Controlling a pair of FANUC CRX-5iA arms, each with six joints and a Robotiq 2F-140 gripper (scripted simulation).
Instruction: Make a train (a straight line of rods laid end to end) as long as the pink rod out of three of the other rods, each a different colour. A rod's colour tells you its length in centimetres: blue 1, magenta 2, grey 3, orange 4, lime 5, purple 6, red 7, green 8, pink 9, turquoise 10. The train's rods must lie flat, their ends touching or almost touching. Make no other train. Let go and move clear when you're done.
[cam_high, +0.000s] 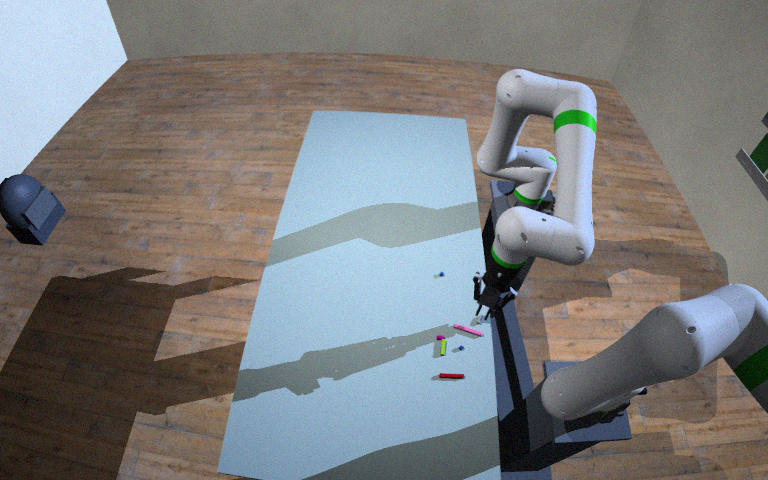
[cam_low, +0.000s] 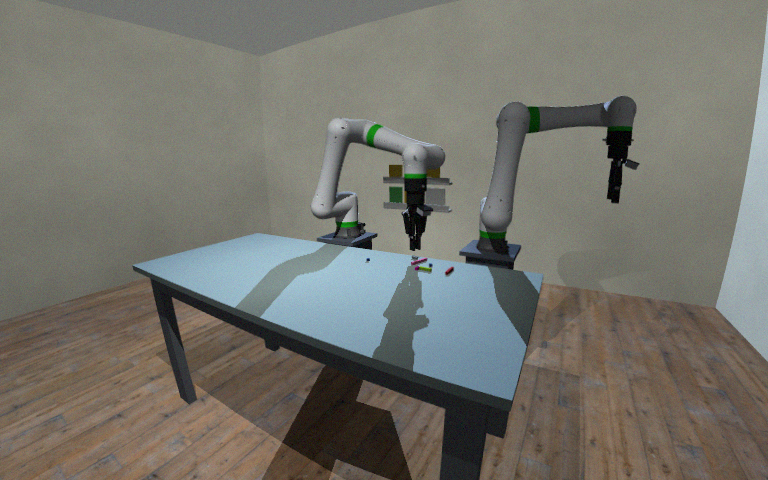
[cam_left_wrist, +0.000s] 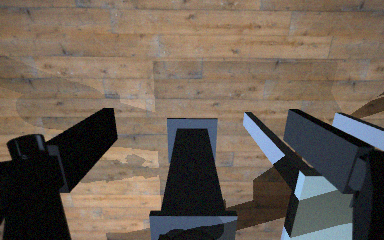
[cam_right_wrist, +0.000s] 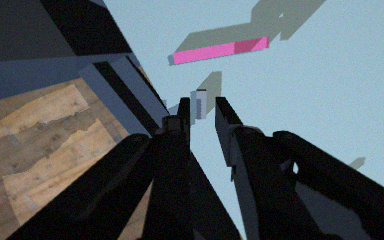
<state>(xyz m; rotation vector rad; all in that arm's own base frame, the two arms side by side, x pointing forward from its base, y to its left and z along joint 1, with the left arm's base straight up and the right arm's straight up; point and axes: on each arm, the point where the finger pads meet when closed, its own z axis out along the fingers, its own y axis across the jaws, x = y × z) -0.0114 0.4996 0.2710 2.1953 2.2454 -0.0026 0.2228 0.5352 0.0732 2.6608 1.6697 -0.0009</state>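
The grey rod is 70 mm below my right hand. From my right hand the other things lie so: pink rod (70 mm below, 40 mm ahead, 30 mm to the left); magenta rod (130 mm ahead, 70 mm below, 50 mm to the left); lime rod (130 mm ahead, 80 mm to the left, 70 mm below).
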